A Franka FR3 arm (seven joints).
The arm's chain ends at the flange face. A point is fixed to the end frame.
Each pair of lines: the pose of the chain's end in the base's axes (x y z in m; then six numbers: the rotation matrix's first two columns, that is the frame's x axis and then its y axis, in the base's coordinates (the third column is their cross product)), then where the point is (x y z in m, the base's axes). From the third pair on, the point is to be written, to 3 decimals.
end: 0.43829 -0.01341 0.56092 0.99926 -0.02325 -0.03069 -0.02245 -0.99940 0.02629
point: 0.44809 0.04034 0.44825
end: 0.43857 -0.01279 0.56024 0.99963 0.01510 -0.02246 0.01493 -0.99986 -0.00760
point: 0.44721 0.04509 0.44953
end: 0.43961 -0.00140 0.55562 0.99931 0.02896 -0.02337 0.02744 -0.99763 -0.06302
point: 0.447 0.063 0.448
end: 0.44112 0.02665 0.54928 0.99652 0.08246 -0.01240 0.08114 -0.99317 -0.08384
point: 0.446 0.093 0.443
